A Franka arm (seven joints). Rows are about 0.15 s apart.
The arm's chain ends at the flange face. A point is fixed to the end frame.
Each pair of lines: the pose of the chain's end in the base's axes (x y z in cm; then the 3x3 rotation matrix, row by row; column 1 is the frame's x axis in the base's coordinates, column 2 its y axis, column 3 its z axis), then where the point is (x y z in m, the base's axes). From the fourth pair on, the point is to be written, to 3 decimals.
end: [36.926 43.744 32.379], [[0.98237 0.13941 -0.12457], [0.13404 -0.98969 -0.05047], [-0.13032 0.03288 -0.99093]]
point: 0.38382 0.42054 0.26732
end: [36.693 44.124 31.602], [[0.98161 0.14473 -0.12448], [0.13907 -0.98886 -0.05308], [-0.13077 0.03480 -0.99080]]
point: 0.38157 0.42431 0.25958
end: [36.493 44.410 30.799], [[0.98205 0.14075 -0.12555], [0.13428 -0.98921 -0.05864], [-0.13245 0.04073 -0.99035]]
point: 0.37946 0.42676 0.25164
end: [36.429 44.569 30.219], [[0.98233 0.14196 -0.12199], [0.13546 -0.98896 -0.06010], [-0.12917 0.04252 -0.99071]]
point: 0.379 0.428 0.246
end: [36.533 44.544 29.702], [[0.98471 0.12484 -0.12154], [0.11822 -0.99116 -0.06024], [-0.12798 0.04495 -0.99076]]
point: 0.380 0.428 0.241
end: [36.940 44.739 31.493], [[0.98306 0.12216 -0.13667], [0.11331 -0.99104 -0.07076], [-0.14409 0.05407 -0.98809]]
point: 0.383 0.429 0.259
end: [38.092 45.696 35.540], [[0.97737 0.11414 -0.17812], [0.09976 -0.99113 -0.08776], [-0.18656 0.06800 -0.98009]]
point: 0.392 0.437 0.299
